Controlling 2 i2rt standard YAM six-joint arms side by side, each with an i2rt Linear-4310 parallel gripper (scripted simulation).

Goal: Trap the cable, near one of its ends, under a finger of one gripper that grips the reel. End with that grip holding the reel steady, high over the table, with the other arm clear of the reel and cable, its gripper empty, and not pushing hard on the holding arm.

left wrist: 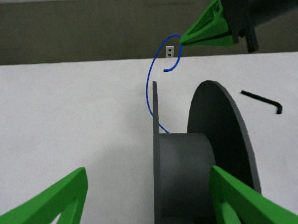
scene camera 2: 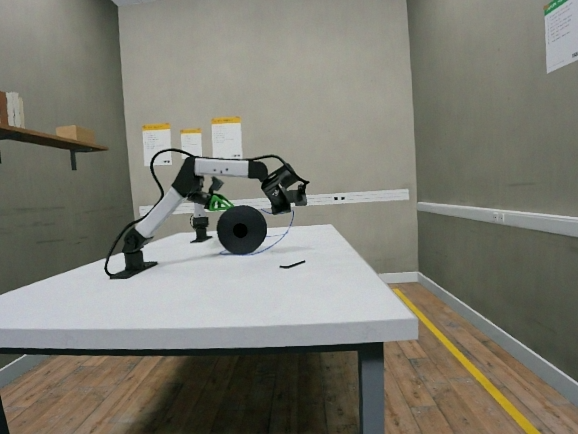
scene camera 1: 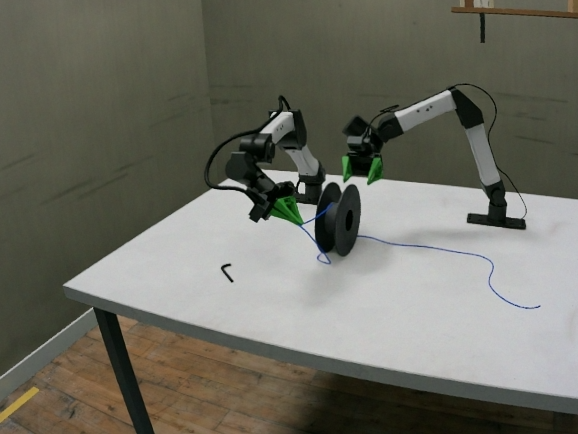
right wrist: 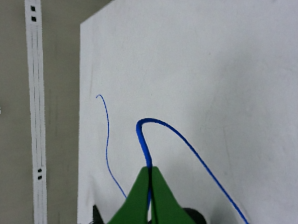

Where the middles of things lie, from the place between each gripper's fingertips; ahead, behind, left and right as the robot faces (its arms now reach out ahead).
Labels:
Now: left hand (scene camera 1: 355, 182) 5 cm short of the dark reel (scene camera 1: 338, 226), 3 cm to the left of it and 10 cm above it.
Right now the dark reel is 19 cm behind my right hand (scene camera 1: 301, 224), 3 cm to the left of it and 7 cm below it.

